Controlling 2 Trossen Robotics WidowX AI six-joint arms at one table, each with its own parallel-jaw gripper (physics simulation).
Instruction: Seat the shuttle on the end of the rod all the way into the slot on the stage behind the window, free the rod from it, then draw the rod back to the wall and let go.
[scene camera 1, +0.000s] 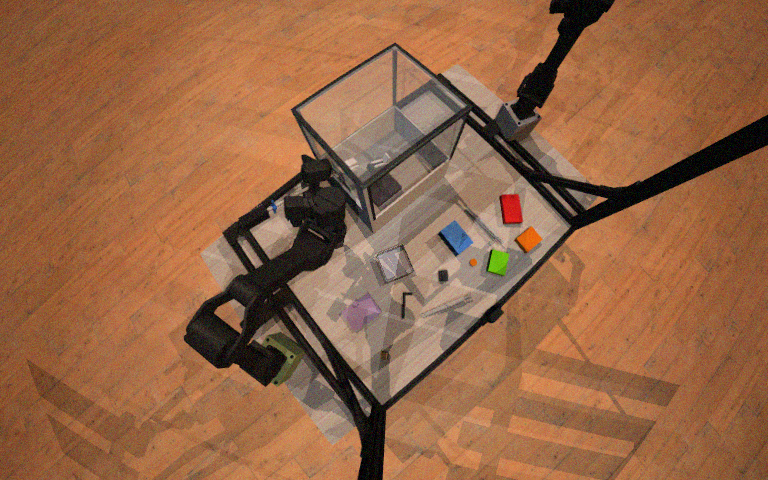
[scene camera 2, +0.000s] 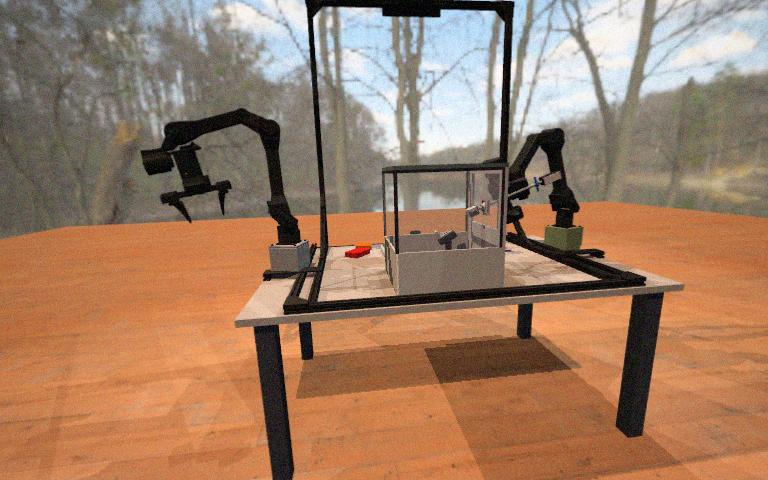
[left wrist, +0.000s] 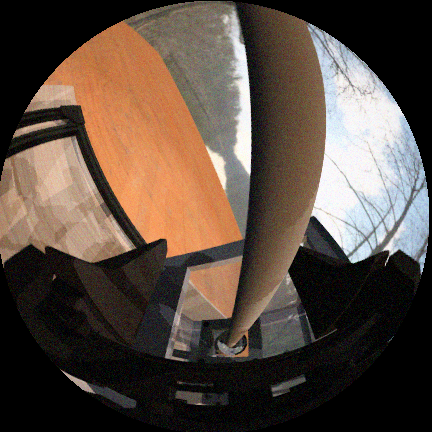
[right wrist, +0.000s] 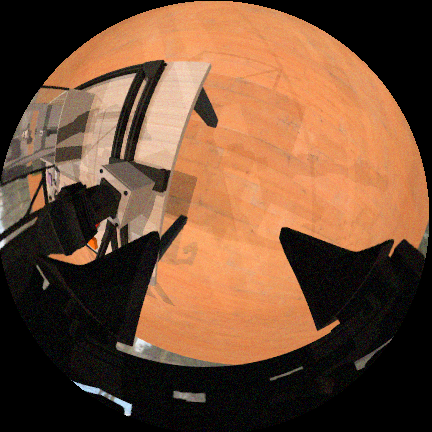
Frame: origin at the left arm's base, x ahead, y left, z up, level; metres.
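Where they show: left gripper, fingertip midpoint: (scene camera 2: 513, 201) (left wrist: 226, 246); right gripper, fingertip midpoint: (scene camera 2: 207, 219) (right wrist: 221, 235); left arm's base at its link origin: (scene camera 1: 271, 360) (scene camera 2: 563, 226); right arm's base at its link origin: (scene camera 1: 522, 110) (scene camera 2: 289, 242) (right wrist: 107, 197).
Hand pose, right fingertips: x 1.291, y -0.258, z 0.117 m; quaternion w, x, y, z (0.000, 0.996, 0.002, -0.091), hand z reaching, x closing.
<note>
Each offset is from my right fingertips to the top centre of the thing. "spot": to the spot under its first point.
The tan rod (left wrist: 278, 169) (scene camera 2: 525, 189) runs through a port in the window wall of the glass box @(spot: 0.611 m back, 0.413 m left, 0.137 m up) (scene camera 1: 344, 77) (scene camera 2: 444, 168). Its blue cross handle @(spot: 0.945 m back, 0.393 m left, 0.078 m up) (scene camera 1: 273, 206) (scene camera 2: 535, 182) stands outside the box. A small grey shuttle @(0.744 m back, 0.332 m left, 0.011 m up) (scene camera 2: 477, 208) sits at the rod's inner end, just inside the window and above the dark stage (scene camera 2: 446, 235). My left gripper (left wrist: 226, 246) (scene camera 2: 512, 197) (scene camera 1: 327, 177) is open, its fingers spread on either side of the rod close to the window, not touching it. My right gripper (scene camera 2: 196, 197) (right wrist: 221, 235) is open and empty, raised high beyond the table's far side.
On the table beside the box lie a red block @(0.528 m back, 0.123 m right, 0.194 m down) (scene camera 1: 511, 208) (scene camera 2: 356, 251), a blue block @(0.716 m back, 0.006 m right, 0.174 m down) (scene camera 1: 456, 236), an orange block @(0.594 m back, 0.217 m right, 0.194 m down) (scene camera 1: 529, 238), a green block @(0.713 m back, 0.159 m right, 0.194 m down) (scene camera 1: 498, 262), a purple tile @(1.056 m back, 0.128 m left, 0.200 m down) (scene camera 1: 361, 311), a framed grey square @(spot: 0.877 m back, 0.118 m left, 0.213 m down) (scene camera 1: 394, 263) and small dark parts. A black frame rims the table.
</note>
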